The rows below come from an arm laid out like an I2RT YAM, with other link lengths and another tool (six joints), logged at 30 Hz.
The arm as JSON. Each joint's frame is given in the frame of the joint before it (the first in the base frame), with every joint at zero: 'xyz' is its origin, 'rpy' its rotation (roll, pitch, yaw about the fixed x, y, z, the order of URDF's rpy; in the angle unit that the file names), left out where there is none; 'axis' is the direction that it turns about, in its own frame. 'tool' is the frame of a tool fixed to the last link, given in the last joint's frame.
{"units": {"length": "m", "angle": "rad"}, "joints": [
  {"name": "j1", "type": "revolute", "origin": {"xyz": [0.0, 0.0, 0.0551], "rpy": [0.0, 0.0, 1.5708]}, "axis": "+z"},
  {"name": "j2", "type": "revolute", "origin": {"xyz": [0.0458, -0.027, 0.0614], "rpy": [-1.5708, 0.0, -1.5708]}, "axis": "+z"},
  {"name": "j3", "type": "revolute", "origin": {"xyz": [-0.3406, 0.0, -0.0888], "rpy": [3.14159, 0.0, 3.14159]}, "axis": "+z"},
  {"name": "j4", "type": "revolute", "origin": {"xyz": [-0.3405, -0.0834, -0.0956], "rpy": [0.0, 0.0, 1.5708]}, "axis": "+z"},
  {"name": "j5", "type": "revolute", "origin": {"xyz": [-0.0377, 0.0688, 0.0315], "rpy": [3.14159, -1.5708, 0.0]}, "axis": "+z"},
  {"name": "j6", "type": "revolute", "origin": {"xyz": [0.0, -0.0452, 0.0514], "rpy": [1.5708, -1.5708, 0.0]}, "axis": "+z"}
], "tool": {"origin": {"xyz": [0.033, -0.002, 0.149], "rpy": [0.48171, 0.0, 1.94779]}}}
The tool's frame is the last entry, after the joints.
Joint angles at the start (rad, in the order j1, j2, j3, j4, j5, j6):
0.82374 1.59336 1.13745 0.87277 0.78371 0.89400
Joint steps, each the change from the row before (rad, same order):
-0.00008 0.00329 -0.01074 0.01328 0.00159 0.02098
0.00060 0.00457 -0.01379 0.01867 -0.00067 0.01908
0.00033 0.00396 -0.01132 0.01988 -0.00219 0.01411
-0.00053 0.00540 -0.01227 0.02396 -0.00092 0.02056
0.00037 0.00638 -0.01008 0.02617 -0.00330 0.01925
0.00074 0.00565 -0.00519 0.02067 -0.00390 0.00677
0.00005 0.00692 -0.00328 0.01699 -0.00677 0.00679
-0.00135 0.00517 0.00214 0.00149 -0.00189 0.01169
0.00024 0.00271 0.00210 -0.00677 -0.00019 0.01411
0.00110 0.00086 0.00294 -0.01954 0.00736 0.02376
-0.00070 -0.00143 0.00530 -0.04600 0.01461 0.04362
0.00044 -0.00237 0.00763 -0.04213 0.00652 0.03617
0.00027 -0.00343 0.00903 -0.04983 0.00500 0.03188
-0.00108 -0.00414 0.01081 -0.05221 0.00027 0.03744
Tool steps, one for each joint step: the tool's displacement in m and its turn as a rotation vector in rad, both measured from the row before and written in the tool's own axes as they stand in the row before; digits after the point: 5 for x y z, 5 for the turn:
-0.00426 -0.00060 -0.00116 -0.00145 0.00861 0.01855
-0.00530 -0.00141 -0.00152 0.00116 0.00935 0.01708
-0.00341 -0.00107 -0.00121 0.00162 0.01135 0.01376
-0.00378 -0.00042 -0.00128 -0.00065 0.01558 0.01988
-0.00256 -0.00124 -0.00083 0.00210 0.01870 0.01977
-0.00112 -0.00135 -0.00015 0.00311 0.01314 0.00879
-0.00170 -0.00167 0.00050 0.00574 0.01074 0.00740
-0.00149 -0.00021 0.00120 0.00079 0.00423 0.00930
-0.00176 -0.00083 0.00066 0.00133 -0.00044 0.01047
-0.00299 -0.00018 0.00001 -0.00431 -0.00660 0.01693
-0.00594 0.00177 -0.00036 -0.01180 -0.01870 0.02760
-0.00317 0.00000 0.00039 -0.00425 -0.01427 0.02263
-0.00353 0.00002 0.00032 -0.00351 -0.02096 0.01686
-0.00239 0.00001 0.00083 -0.00098 -0.01797 0.02125

